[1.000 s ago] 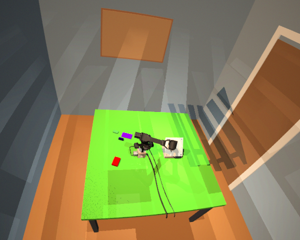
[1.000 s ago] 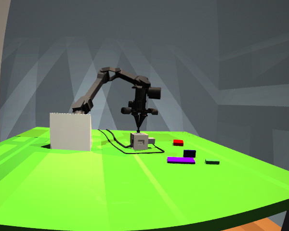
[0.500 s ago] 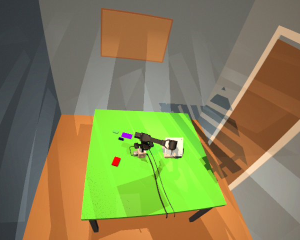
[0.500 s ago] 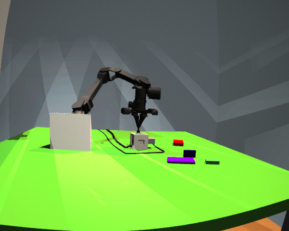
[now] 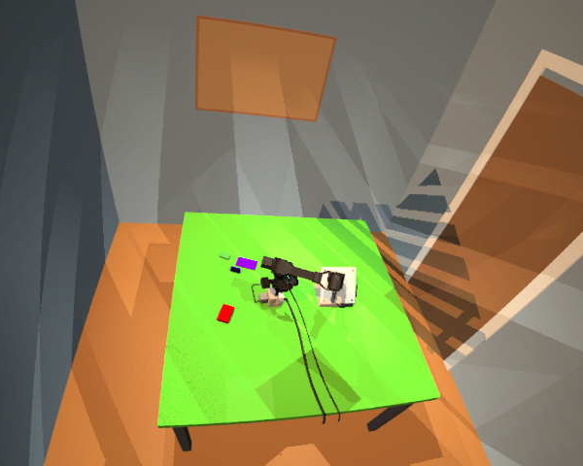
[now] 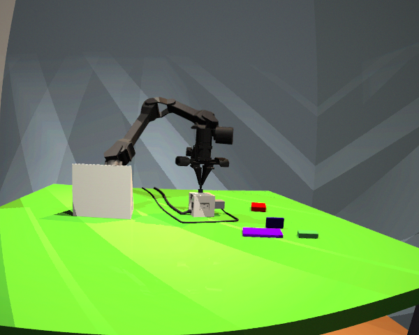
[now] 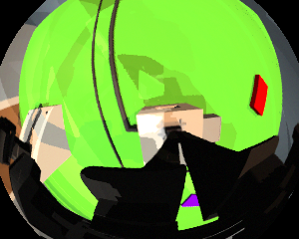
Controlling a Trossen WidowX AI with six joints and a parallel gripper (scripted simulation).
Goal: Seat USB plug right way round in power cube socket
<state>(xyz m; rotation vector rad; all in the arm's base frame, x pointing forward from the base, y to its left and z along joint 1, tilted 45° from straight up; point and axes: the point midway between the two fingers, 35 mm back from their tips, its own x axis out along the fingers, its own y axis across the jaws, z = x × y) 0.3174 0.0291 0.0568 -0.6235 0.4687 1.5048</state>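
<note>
Right now my gripper tip is 20 mm above the black USB plug. From my gripper tip the other things lie so: red block: 260 mm ahead, 90 mm below, 60 mm to the left; then dark blue block: 220 mm to the right, 200 mm ahead, 90 mm below.
</note>
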